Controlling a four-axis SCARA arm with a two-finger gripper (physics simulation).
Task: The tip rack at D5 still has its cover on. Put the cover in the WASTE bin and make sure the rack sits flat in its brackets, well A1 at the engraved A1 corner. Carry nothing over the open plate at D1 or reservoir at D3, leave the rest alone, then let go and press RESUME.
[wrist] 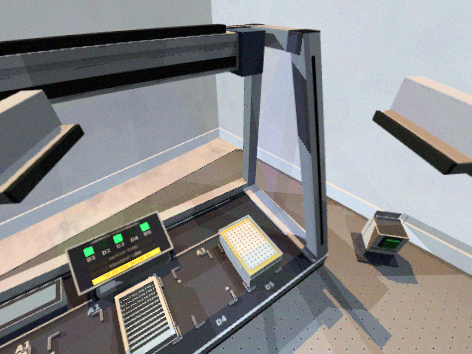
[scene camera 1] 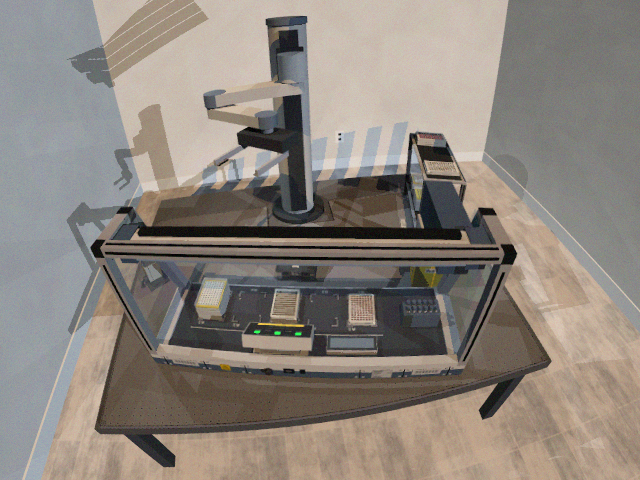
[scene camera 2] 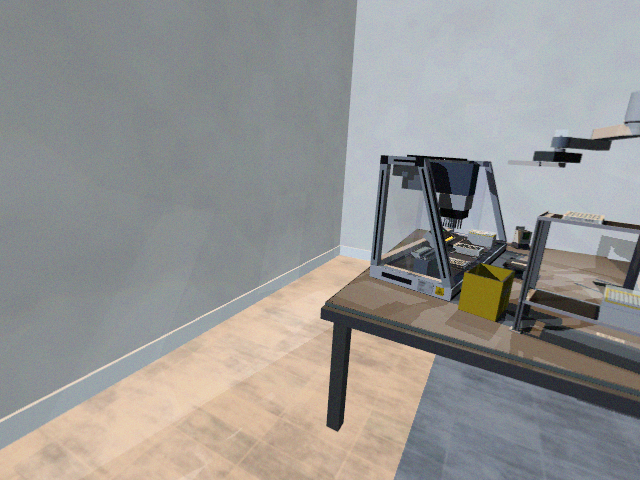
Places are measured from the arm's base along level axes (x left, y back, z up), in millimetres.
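Pixels of known places: gripper, fingertip midpoint: (wrist: 233,104) (scene camera 1: 234,168) (scene camera 2: 520,162); arm's base at its link origin: (scene camera 1: 298,208).
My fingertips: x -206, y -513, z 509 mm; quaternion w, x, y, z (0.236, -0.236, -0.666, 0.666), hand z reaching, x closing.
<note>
Ahead of a thing's pixels: the offset from my fingertips to its top centre. "pt": to the spot under its first point.
The D5 tip rack @(dx -142, dy -107, dz -380 mm) (scene camera 1: 212,297) (scene camera 2: 481,237) (wrist: 250,250) is a pale box with a yellow-edged top, at the far left of the deck in scene camera 1. A clear cover is hard to make out, and its seating in the brackets cannot be told. The yellow WASTE bin @(dx +655, dy -53, dz -361 mm) (scene camera 1: 424,277) (scene camera 2: 483,295) stands beside the machine. The D1 plate (scene camera 1: 361,310) and ribbed D3 reservoir @(dx +101, dy -155, dz -420 mm) (scene camera 1: 285,304) (wrist: 145,317) are on the deck. The status panel (scene camera 1: 278,336) (wrist: 120,252) has a yellow bar; RESUME is not legible. My gripper (scene camera 1: 240,166) (wrist: 233,104) is open and empty, high behind the machine.
The machine's top beam (scene camera 1: 299,252) (wrist: 115,57) crosses above the deck, with an upright (wrist: 315,150) near D5. A pipette head @(pt dx +585, dy -220, dz -67 mm) (scene camera 2: 454,178) hangs inside. A tube block (scene camera 1: 420,313) stands at the right. A shelf unit @(pt dx +781, dy +40, dz -309 mm) (scene camera 2: 528,273) stands beside the bin. A small device @(pt dx -390, dy +113, dz -403 mm) (wrist: 385,237) stands outside.
</note>
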